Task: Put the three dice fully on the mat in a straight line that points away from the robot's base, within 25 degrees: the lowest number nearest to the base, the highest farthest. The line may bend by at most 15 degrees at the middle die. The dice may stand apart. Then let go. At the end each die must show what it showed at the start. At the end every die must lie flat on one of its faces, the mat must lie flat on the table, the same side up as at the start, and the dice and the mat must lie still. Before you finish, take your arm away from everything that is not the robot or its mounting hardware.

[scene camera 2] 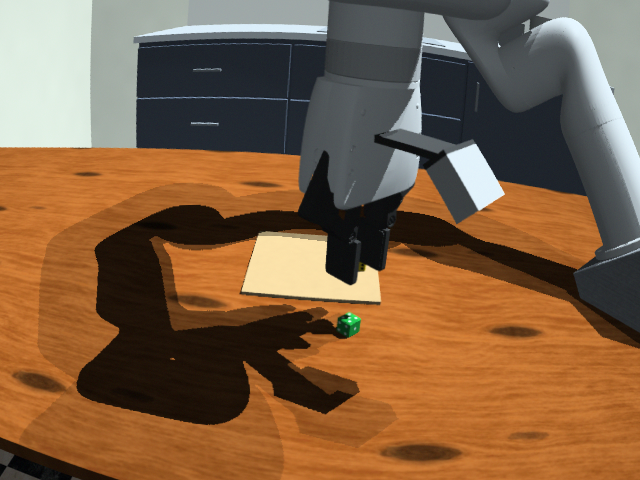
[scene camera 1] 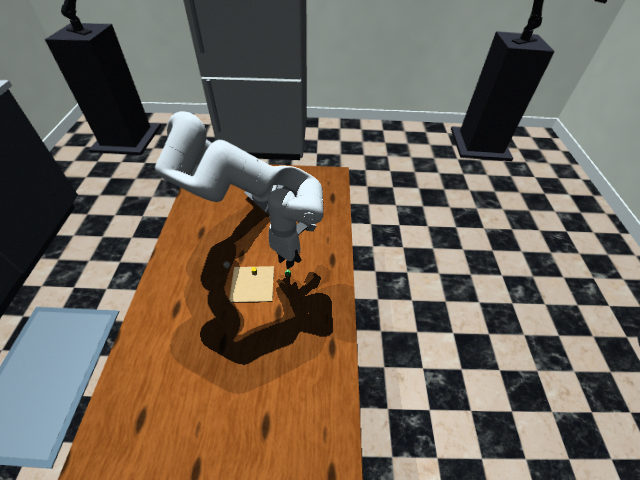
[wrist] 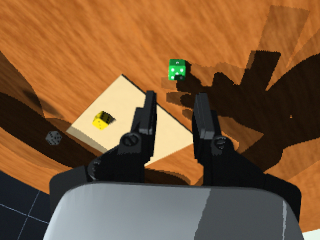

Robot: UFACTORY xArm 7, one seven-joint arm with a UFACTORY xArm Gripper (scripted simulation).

Labels:
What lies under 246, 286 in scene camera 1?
A tan mat.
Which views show my gripper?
Scene camera 2, scene camera 1 and the wrist view: all of them.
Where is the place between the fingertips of my gripper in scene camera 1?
286, 263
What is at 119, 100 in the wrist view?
A tan mat.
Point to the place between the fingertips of my gripper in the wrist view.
At 175, 106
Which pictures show the tan mat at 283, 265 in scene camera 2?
Scene camera 2, scene camera 1 and the wrist view: all of them.

